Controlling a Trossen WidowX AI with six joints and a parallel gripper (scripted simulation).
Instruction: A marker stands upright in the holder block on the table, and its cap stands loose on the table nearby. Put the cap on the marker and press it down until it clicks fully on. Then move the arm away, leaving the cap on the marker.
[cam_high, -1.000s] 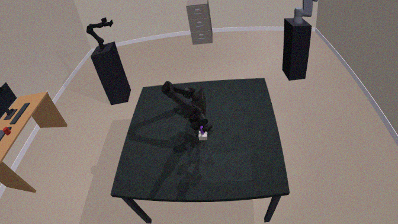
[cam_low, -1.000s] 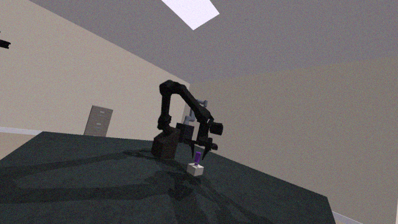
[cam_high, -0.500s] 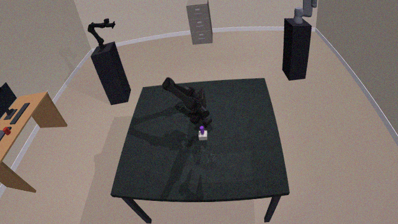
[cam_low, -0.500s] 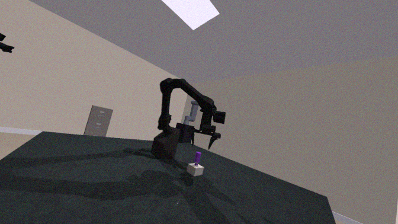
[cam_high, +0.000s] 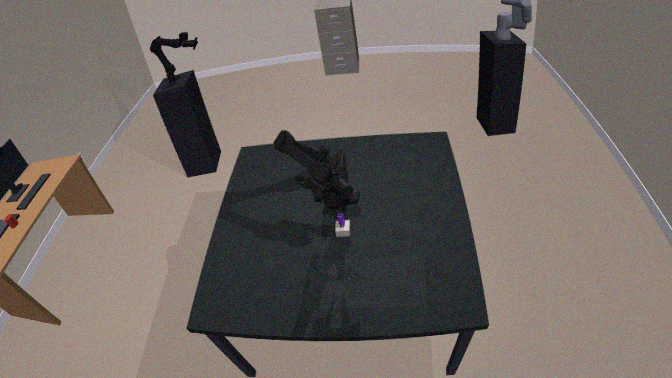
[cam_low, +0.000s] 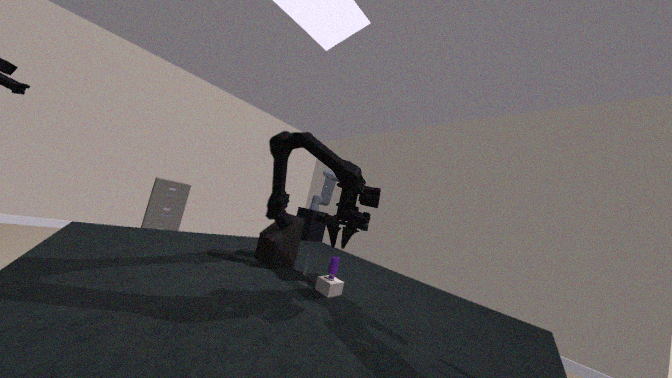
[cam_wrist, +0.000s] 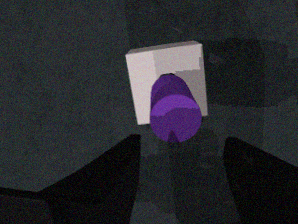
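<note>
Now: gripper tip 60 mm above the marker cap.
</note>
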